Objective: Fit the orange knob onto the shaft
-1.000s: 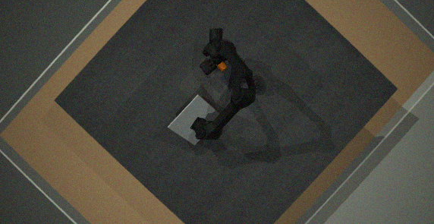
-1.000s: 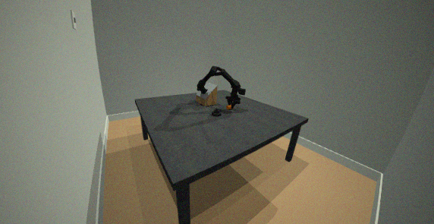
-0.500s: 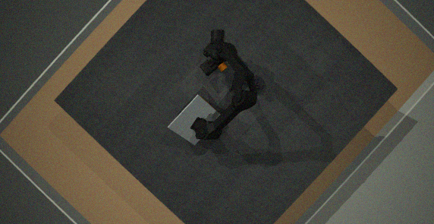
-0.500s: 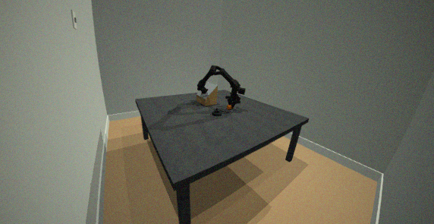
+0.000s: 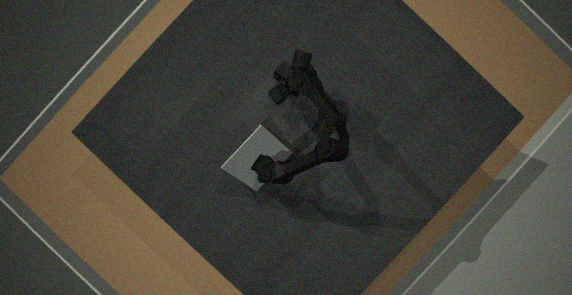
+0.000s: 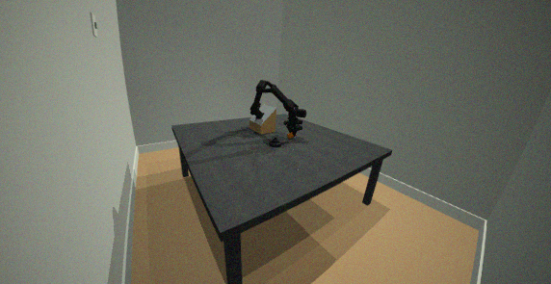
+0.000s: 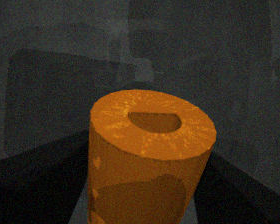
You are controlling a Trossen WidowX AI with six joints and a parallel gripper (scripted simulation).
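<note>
Right now my gripper tip is 210 mm to the left of the shaft, 20 mm short of it and 10 mm below it. Round my gripper tip: orange knob: 10 mm to the right, 10 mm above.
</note>
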